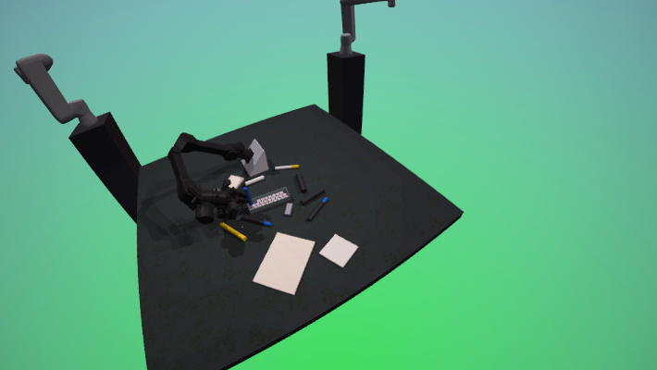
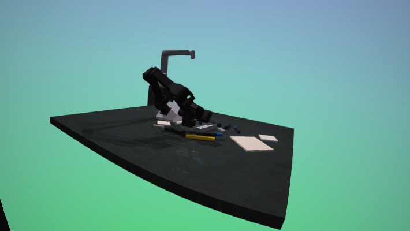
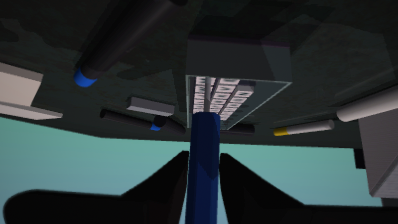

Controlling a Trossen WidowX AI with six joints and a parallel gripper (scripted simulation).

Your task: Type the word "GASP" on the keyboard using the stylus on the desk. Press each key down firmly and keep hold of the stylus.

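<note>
Now: gripper tip 130 mm to the right of the grey block, 80 mm short of it and 70 mm above it. From my gripper tip the other things lie so: blue stylus (10 mm below); yellow marker (110 mm to the right, 60 mm below, 60 mm ahead); white yellow-tipped pen (260 mm to the left, 170 mm behind, 60 mm below).
</note>
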